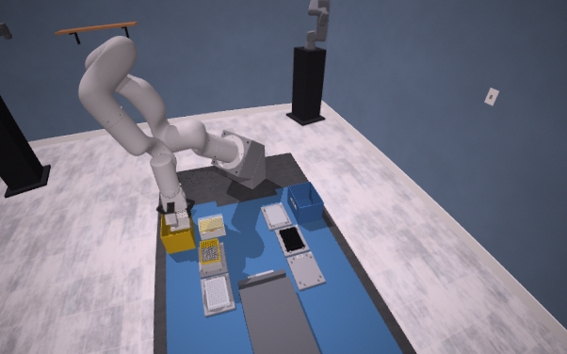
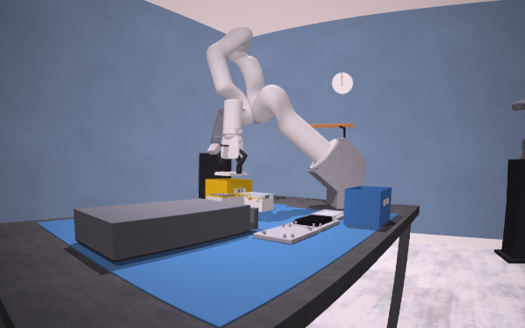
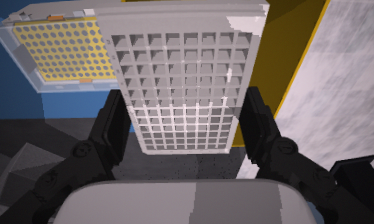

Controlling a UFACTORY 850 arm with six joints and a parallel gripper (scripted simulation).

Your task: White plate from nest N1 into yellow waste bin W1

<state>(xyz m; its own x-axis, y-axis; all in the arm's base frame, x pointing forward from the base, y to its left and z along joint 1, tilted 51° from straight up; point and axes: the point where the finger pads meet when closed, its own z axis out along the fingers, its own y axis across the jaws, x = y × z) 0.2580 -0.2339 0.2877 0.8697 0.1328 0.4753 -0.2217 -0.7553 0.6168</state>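
Right now my hand is 1 cm above the white plate. The rest, counted from my hand: yellow tip box (17 cm ahead, 6 cm to the left, 11 cm below); then black plate (27 cm ahead, 43 cm to the left, 14 cm below); then yellow waste bin W1 (3 cm behind, 2 cm to the right, 12 cm below).
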